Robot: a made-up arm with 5 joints. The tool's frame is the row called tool.
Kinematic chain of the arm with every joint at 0, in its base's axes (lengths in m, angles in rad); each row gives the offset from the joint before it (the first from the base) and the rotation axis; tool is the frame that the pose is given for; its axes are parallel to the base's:
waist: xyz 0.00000 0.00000 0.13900 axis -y
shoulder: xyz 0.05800 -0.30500 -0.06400 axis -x
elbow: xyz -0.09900 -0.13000 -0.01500 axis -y
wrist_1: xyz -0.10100 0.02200 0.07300 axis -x
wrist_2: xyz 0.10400 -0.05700 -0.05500 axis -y
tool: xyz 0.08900 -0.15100 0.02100
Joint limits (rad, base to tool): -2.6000..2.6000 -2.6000..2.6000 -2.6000..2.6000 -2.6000..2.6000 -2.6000..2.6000
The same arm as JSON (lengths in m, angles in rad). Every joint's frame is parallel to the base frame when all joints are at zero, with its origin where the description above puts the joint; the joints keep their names.
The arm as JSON. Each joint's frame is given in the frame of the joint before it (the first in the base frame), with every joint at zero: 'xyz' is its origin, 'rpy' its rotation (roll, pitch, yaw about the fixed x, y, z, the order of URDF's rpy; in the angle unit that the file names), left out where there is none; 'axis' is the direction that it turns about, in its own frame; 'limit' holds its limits. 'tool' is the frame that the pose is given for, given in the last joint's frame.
{
  "units": {
    "length": "m",
    "angle": "rad"
  },
  "joints": [
    {
      "name": "waist",
      "type": "revolute",
      "origin": {
        "xyz": [
          0.0,
          0.0,
          0.139
        ]
      },
      "axis": [
        0.0,
        -1.0,
        0.0
      ],
      "limit": {
        "lower": -2.6,
        "upper": 2.6
      }
    },
    {
      "name": "shoulder",
      "type": "revolute",
      "origin": {
        "xyz": [
          0.058,
          -0.305,
          -0.064
        ]
      },
      "axis": [
        -1.0,
        0.0,
        0.0
      ],
      "limit": {
        "lower": -2.6,
        "upper": 2.6
      }
    },
    {
      "name": "elbow",
      "type": "revolute",
      "origin": {
        "xyz": [
          -0.099,
          -0.13,
          -0.015
        ]
      },
      "axis": [
        0.0,
        -1.0,
        0.0
      ],
      "limit": {
        "lower": -2.6,
        "upper": 2.6
      }
    },
    {
      "name": "wrist_1",
      "type": "revolute",
      "origin": {
        "xyz": [
          -0.101,
          0.022,
          0.073
        ]
      },
      "axis": [
        -1.0,
        0.0,
        0.0
      ],
      "limit": {
        "lower": -2.6,
        "upper": 2.6
      }
    },
    {
      "name": "wrist_2",
      "type": "revolute",
      "origin": {
        "xyz": [
          0.104,
          -0.057,
          -0.055
        ]
      },
      "axis": [
        0.0,
        -1.0,
        0.0
      ],
      "limit": {
        "lower": -2.6,
        "upper": 2.6
      }
    }
  ],
  "tool": {
    "origin": {
      "xyz": [
        0.089,
        -0.151,
        0.021
      ]
    }
  }
}

